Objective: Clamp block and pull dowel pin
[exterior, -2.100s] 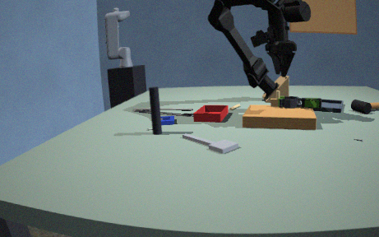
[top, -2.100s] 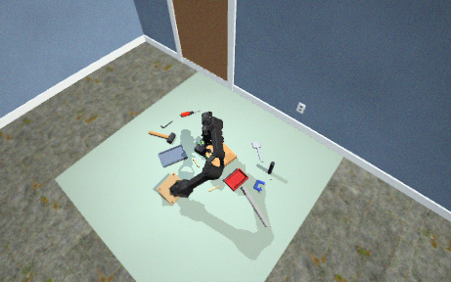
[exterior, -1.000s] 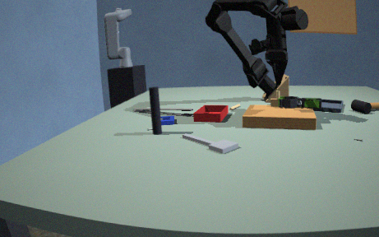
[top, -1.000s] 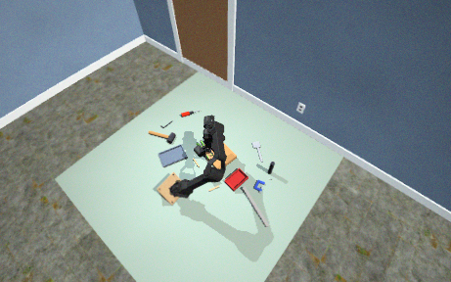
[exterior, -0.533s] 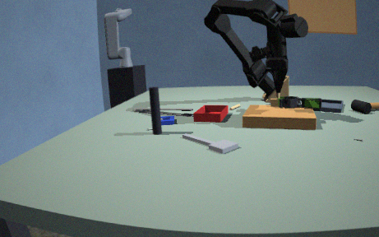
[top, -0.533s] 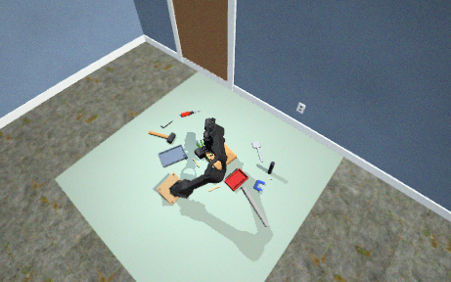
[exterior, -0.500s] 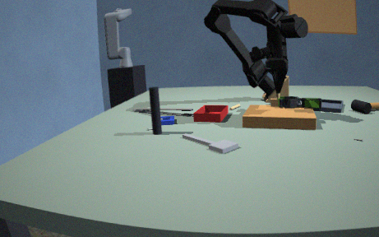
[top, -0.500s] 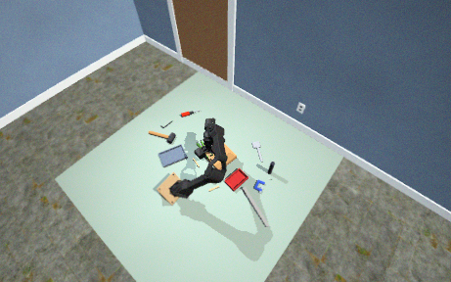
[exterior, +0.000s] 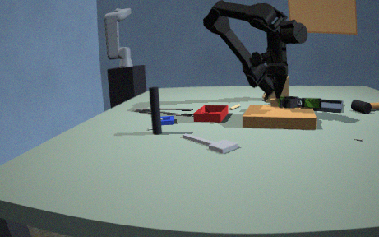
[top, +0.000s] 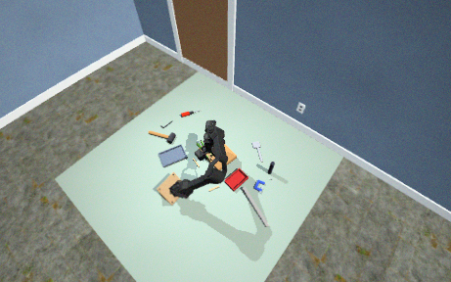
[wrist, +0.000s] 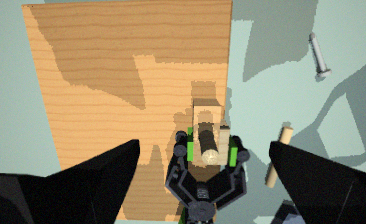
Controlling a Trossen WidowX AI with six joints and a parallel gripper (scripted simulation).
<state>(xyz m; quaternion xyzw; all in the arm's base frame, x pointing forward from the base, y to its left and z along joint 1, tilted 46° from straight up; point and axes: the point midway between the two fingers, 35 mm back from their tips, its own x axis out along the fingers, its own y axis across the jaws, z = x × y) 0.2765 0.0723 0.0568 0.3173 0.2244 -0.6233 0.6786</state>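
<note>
My gripper is now 5 cm above the dowel pin. From my hand the other things lie so: wooden board (8 cm below, 6 cm ahead); then screw (11 cm behind, 9 cm below, 4 cm to the right); then small wooden block (6 cm below).
</note>
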